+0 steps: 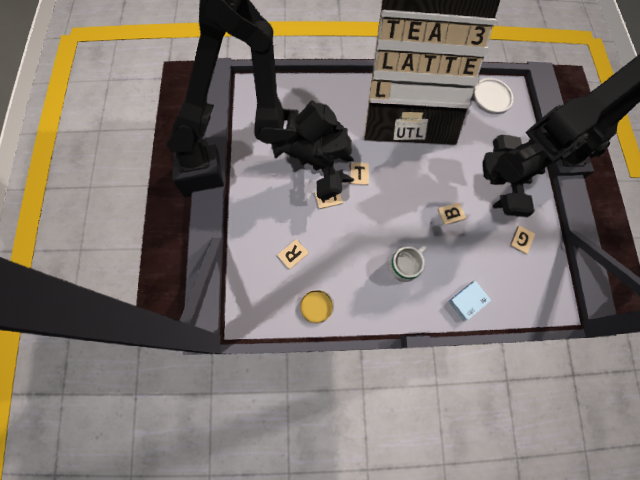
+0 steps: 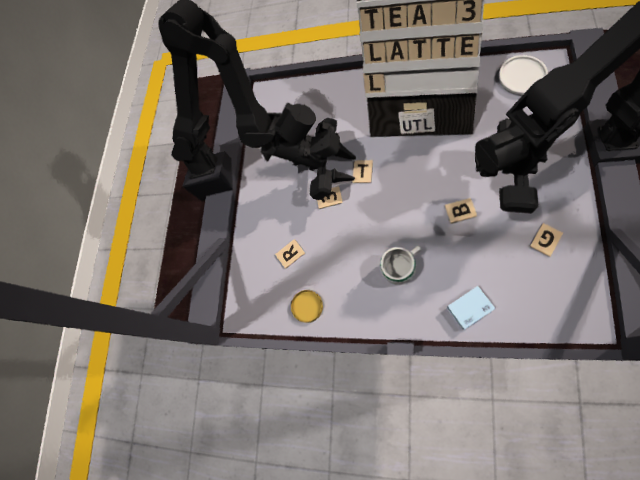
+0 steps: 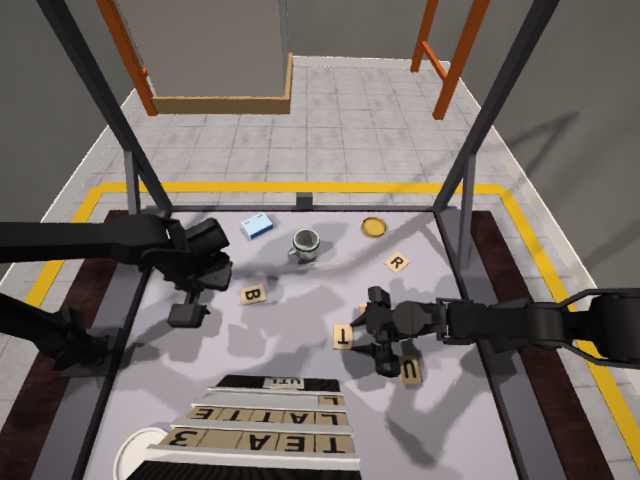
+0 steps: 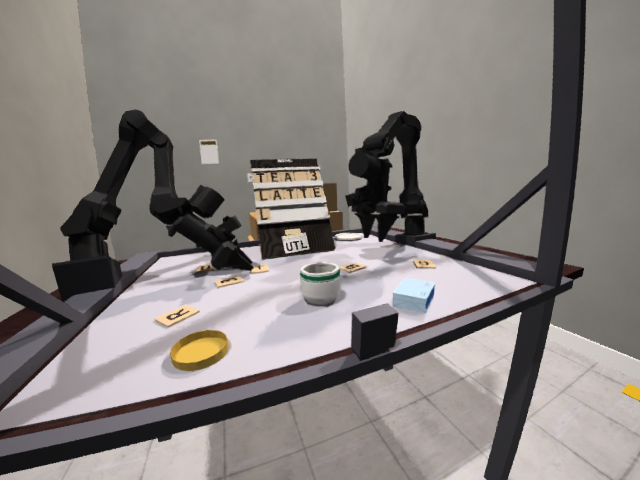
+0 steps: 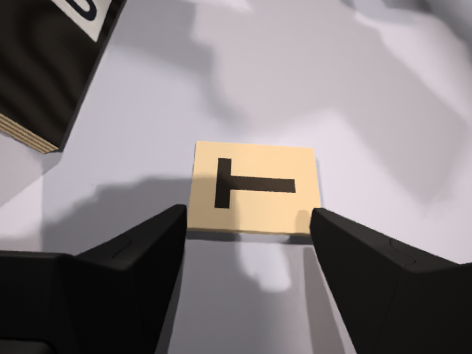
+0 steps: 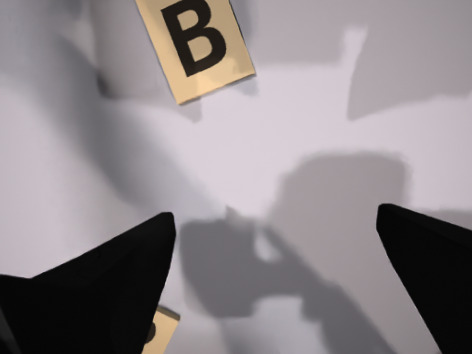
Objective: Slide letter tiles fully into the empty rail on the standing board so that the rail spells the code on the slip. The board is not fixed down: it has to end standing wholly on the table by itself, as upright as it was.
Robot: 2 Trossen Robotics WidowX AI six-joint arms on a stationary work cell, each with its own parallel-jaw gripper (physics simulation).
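Places are measured from the left arm's base along level axes (x ahead, y left, z up), in centimetres.
Where they show: left gripper, fingertip midpoint: (image 1: 352, 170) (image 2: 354, 168) (image 3: 351, 337) (image 4: 252, 266) (image 5: 249, 216); right gripper, fingertip midpoint: (image 1: 491, 192) (image 2: 502, 185) (image 3: 212, 297) (image 4: 372, 239) (image 6: 275, 219); left arm's base, link origin: (image 1: 194, 161) (image 2: 204, 168); right arm's base, link origin: (image 1: 571, 155) (image 2: 618, 137) (image 3: 90, 351) (image 4: 415, 234).
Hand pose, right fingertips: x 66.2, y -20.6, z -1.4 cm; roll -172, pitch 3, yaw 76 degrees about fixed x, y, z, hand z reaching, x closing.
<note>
Things, the pixels of their top centre, and the offset from my right fingertips.
- T tile, top centre: (image 5: 255, 184) (image 2: 362, 171) (image 3: 343, 336) (image 1: 359, 173) (image 4: 259, 267) dy +13.2, dx -28.3, dz -5.4 cm
- B tile, top centre: (image 6: 194, 34) (image 2: 460, 210) (image 1: 452, 213) (image 4: 352, 266) (image 3: 253, 294) dy -1.6, dx -8.6, dz -5.4 cm
- U tile, top centre: (image 3: 409, 369) (image 4: 205, 267) dy +23.4, dx -40.9, dz -5.4 cm
- L tile, top centre: (image 3: 333, 401) (image 2: 372, 74) (image 1: 382, 81) (image 4: 262, 206) dy +27.3, dx -21.3, dz +10.0 cm
- slip, top centre: (image 3: 283, 380) (image 2: 416, 114) (image 1: 413, 123) (image 4: 295, 234) dy +21.0, dx -13.5, dz +0.8 cm
- partly hidden tile, top centre: (image 2: 328, 197) (image 1: 328, 197) (image 4: 228, 280) dy +8.4, dx -37.2, dz -5.4 cm
- R tile, top centre: (image 4: 177, 314) (image 1: 293, 253) (image 2: 289, 253) (image 3: 397, 262) dy -3.6, dx -48.3, dz -5.4 cm
- G tile, top centre: (image 6: 127, 327) (image 2: 546, 239) (image 1: 523, 239) (image 4: 424, 263) dy -11.7, dx +6.8, dz -5.4 cm
- mug, top centre: (image 4: 322, 265) (image 2: 401, 259) (image 1: 412, 258) (image 3: 303, 241) dy -11.5, dx -23.3, dz +0.3 cm
- yellow dish, top centre: (image 4: 199, 344) (image 1: 316, 306) (image 2: 306, 305) (image 3: 373, 225) dy -16.6, dx -45.7, dz -4.6 cm
- light-blue box, top centre: (image 4: 414, 287) (image 2: 471, 307) (image 1: 471, 300) (image 3: 256, 223) dy -22.9, dx -11.7, dz -3.3 cm
- white lid-like disc, top centre: (image 3: 144, 461) (image 2: 523, 73) (image 1: 494, 94) (image 4: 348, 235) dy +29.0, dx +14.1, dz -4.5 cm
The T tile (image 1: 360, 173) (image 2: 362, 171) (image 3: 342, 336) (image 5: 260, 205) lies flat on the table. My left gripper (image 4: 251, 267) (image 5: 249, 216) is partly open, its fingertips low at two opposite sides of that tile, without a grip. My right gripper (image 4: 374, 238) (image 6: 275, 219) is open and empty above the table, near the B tile (image 1: 452, 212) (image 6: 200, 40). The U tile (image 3: 410, 369) lies beside my left gripper. The board (image 1: 379, 121) (image 2: 382, 116) stands leaning back; its lowest rail (image 1: 431, 95) (image 2: 429, 82) holds an L tile (image 1: 381, 89) (image 2: 375, 83) at the left end. The slip (image 1: 410, 129) (image 4: 295, 242) reads UTL.
A partly hidden tile (image 2: 329, 198) lies near my left gripper. An R tile (image 1: 292, 253), a G tile (image 1: 523, 239), a mug (image 1: 408, 262) (image 4: 320, 284), a yellow dish (image 1: 316, 306), a light-blue box (image 1: 470, 300) and a white lid-like disc (image 1: 493, 96) are also on the table.
</note>
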